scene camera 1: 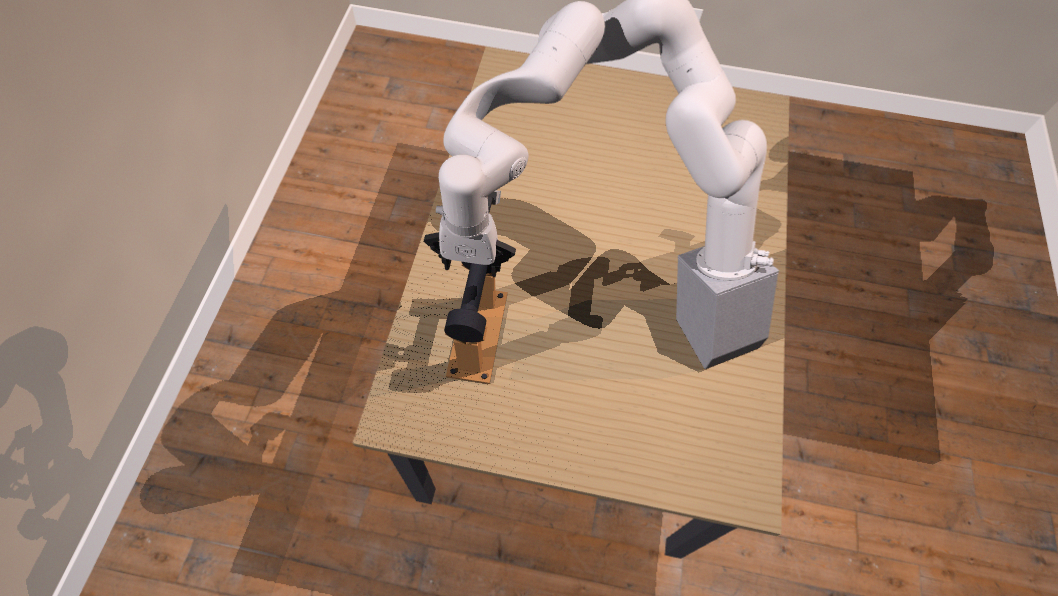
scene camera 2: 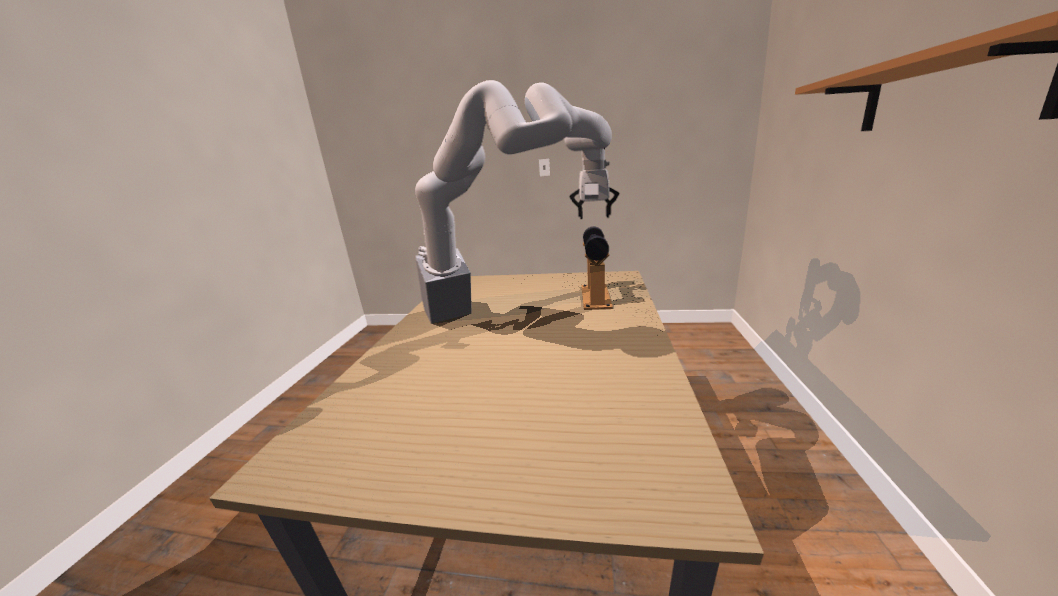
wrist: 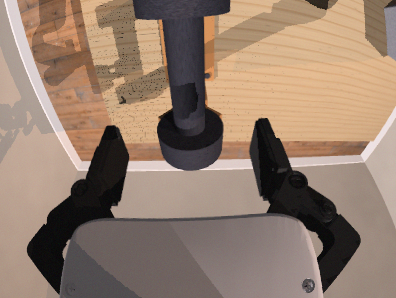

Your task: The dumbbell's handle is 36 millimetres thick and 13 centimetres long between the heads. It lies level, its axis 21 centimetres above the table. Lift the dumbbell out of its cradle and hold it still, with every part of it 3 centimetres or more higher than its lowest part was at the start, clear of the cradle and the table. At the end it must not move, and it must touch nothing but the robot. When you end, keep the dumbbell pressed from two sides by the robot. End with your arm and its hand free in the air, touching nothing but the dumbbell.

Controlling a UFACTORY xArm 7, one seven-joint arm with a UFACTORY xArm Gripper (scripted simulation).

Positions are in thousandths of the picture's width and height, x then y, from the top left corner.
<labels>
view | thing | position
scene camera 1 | my gripper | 446, 449
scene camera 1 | black dumbbell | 440, 544
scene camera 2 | my gripper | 562, 367
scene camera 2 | orange cradle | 563, 496
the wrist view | my gripper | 473, 461
</labels>
